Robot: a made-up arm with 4 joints. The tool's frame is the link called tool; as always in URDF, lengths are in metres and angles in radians.
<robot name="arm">
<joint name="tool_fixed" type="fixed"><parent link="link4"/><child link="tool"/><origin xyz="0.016 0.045 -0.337"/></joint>
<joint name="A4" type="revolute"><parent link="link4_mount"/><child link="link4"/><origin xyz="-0.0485 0.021 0.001"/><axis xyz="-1 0 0"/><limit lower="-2.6" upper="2.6" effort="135" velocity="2.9"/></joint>
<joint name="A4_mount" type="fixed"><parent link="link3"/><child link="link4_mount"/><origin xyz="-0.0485 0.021 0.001"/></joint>
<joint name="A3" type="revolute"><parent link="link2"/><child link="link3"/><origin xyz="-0.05 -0.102 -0.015"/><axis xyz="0 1 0"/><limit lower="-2.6" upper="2.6" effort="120" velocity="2.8"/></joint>
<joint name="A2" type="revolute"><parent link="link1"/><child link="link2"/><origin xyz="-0.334 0.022 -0.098"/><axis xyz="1 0 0"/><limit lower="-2.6" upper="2.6" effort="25" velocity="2.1"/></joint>
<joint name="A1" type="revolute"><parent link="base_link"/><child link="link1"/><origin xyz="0 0 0.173"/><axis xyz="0 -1 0"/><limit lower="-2.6" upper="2.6" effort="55" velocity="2.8"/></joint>
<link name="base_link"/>
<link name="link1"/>
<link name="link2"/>
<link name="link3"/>
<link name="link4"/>
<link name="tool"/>
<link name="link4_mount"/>
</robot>
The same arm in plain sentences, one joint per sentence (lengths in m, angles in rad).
The arm has four revolute joints in a row. What follows holds with every joint at zero, and every direction is one of the base frame's.
The first joint lies 0.173 m along +z from the base frame's origin and rotates about -y, from -2.6 to 2.6 rad.
The second joint lies 0.334 m along -x and 0.022 m along +y and 0.098 m along -z from the first joint and rotates about +x, from -2.6 to 2.6 rad.
The third joint lies 0.05 m along -x and 0.102 m along -y and 0.015 m along -z from the second joint and rotates about +y, from -2.6 to 2.6 rad.
The fourth joint lies 0.097 m along -x and 0.042 m along +y and 0.002 m along +z from the third joint and rotates about -x, from -2.6 to 2.6 rad.
The tool frame, which is the frame that the pose is given for, lies 0.016 m along +x and 0.045 m along +y and 0.337 m along -z from the fourth joint; its axes are parallel to the base frame's.

